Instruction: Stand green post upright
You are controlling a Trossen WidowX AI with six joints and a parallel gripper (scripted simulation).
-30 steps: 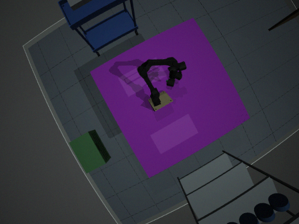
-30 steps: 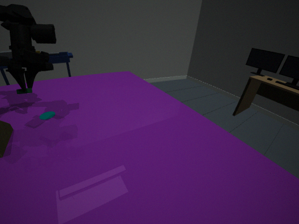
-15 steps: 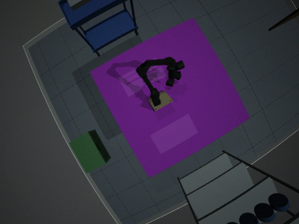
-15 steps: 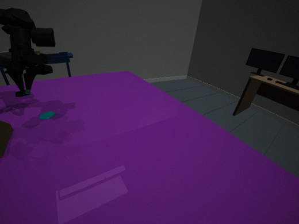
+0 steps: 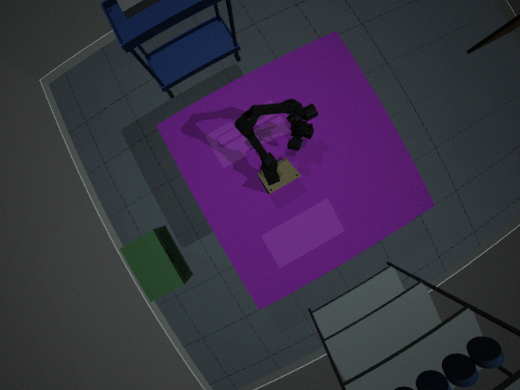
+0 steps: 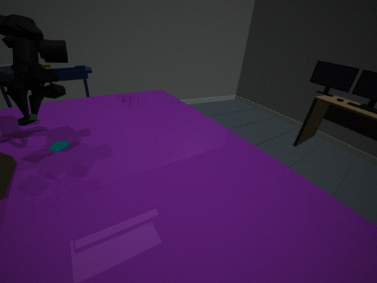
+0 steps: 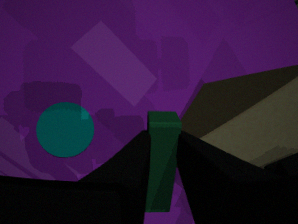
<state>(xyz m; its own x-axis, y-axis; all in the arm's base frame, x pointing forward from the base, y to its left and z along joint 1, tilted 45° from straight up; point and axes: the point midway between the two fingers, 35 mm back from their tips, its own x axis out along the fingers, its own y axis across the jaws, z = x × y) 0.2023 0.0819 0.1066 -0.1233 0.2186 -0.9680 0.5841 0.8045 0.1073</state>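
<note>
My gripper tip is 3 cm short of the cyan circle, 4 cm to the right of it and 12 cm above it. Also, from my gripper tip: green post: 2 cm behind, 1 cm to the left, 1 cm below.
</note>
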